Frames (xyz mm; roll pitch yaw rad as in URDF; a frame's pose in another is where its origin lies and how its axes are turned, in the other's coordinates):
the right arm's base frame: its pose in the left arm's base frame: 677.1 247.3 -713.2 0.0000 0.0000 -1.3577
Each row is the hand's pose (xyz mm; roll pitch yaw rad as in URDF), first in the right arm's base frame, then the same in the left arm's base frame.
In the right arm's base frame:
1: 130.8 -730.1 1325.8 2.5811 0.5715 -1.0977
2: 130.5 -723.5 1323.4 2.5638 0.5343 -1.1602
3: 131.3 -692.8 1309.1 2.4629 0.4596 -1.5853
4: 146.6 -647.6 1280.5 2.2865 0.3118 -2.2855
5: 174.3 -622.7 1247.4 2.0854 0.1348 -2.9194
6: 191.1 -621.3 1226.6 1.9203 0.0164 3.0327
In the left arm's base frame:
1: -8.8 -34.9 612.6 2.5811 0.5715 -2.4554
2: -2.4 -33.3 610.2 2.5638 0.5343 -2.5179
3: 27.7 -27.5 595.9 2.4629 0.4596 -2.9430
4: 75.2 -32.9 567.3 2.2865 0.3118 2.6400
5: 105.3 -54.8 534.2 2.0854 0.1348 2.0061
6: 110.3 -70.9 513.4 1.9203 0.0164 1.6750

